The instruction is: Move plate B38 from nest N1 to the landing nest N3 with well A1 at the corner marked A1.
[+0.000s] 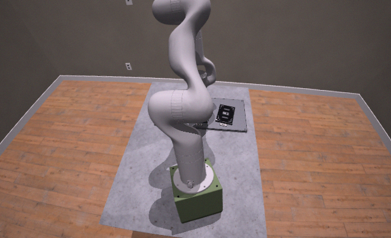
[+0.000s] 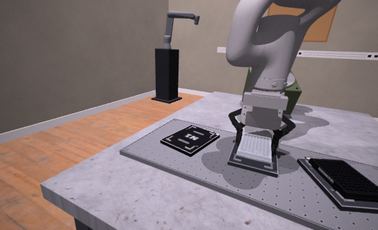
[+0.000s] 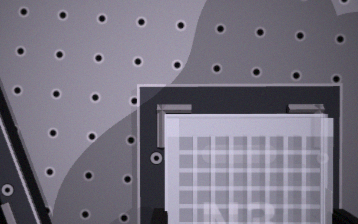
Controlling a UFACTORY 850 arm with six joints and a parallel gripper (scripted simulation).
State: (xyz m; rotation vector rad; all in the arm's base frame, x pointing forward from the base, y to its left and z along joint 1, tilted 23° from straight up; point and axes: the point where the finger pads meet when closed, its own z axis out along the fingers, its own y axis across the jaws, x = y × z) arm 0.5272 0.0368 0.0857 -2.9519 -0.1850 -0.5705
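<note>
My gripper is now 4 cm above the nest N3. Also, from my hand: clear well plate: 1 cm below; black well plate: 20 cm to the left, 2 cm below, 1 cm ahead; nest N1: 19 cm to the right, 4 cm below, 3 cm ahead.
</note>
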